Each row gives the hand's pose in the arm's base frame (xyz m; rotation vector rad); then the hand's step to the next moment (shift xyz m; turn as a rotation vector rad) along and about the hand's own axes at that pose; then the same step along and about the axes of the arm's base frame.
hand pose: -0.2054 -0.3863 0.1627 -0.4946 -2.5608 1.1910
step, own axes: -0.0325 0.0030 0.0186 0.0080 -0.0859 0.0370
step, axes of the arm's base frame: 0.0228 -0.0243 -0.0172 -0.0377 -0.0737 0.0443
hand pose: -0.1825 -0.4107 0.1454 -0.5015 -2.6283 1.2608
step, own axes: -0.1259 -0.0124 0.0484 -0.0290 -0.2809 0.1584
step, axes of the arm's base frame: 0.0991 -0.0895 -0.0228 -0.0836 -0.2887 0.1205
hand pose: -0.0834 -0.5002 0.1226 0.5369 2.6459 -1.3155
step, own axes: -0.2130 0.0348 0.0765 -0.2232 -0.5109 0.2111
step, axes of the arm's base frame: 0.2078 -0.0953 -0.0134 0.0086 -0.5071 0.3133
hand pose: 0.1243 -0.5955 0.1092 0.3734 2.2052 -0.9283
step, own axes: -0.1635 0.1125 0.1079 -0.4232 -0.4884 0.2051
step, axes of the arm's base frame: 0.2258 0.0030 0.0044 0.1589 -0.4857 0.4456
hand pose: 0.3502 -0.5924 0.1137 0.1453 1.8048 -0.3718
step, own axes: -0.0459 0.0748 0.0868 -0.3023 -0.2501 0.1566
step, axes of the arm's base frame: 0.1138 0.0465 0.0116 0.1515 -0.2573 0.2988
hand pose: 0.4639 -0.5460 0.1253 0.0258 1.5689 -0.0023
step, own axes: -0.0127 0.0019 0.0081 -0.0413 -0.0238 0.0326
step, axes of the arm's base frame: 0.0081 0.0016 0.0127 0.0321 -0.0250 0.0410
